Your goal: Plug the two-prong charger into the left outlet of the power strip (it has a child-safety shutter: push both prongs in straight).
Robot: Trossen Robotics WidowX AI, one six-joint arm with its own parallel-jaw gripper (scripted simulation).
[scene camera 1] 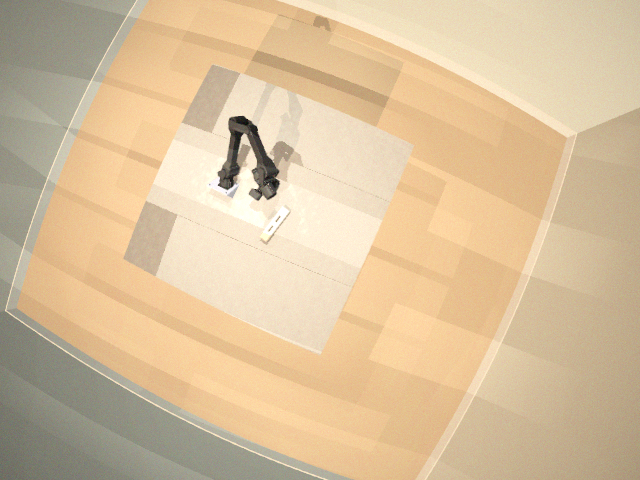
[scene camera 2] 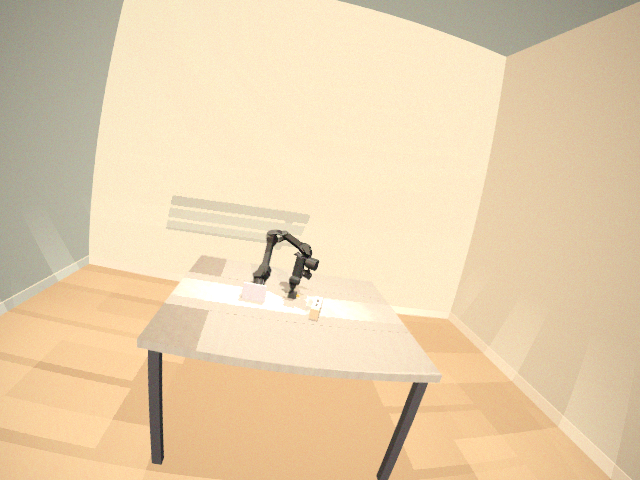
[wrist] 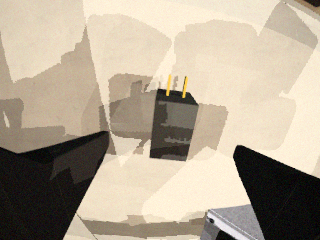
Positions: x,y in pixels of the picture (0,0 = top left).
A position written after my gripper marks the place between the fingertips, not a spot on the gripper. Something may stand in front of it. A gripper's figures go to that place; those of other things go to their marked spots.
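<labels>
My gripper (wrist: 173,145) is 100 mm from the lens, and a charger (wrist: 175,111) is 100 mm from the lens too.
</labels>
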